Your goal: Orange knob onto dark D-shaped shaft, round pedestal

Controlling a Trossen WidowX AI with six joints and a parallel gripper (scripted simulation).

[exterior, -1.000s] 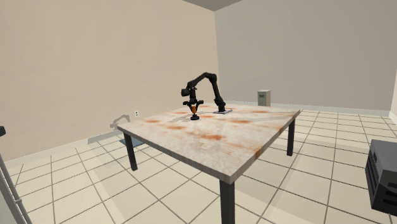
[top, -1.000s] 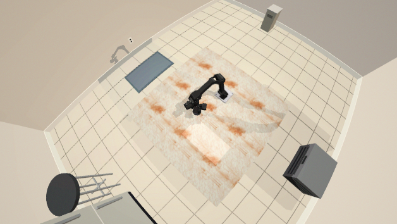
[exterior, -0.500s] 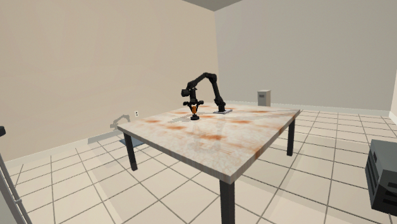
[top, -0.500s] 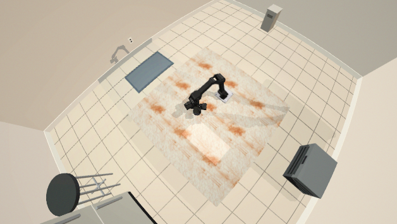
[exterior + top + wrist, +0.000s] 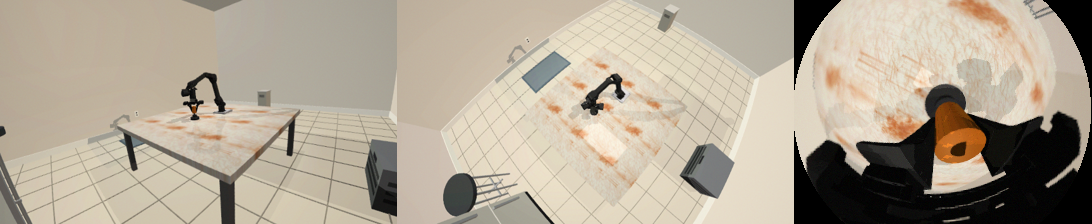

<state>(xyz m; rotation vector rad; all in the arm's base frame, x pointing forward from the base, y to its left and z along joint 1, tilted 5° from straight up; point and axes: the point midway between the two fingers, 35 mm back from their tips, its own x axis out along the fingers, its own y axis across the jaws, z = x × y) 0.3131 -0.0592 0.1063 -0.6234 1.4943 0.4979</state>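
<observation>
Now: the orange knob 2 cm above my gripper tip. From my gripper tip the other things lie so: dark round pedestal 4 cm below.
</observation>
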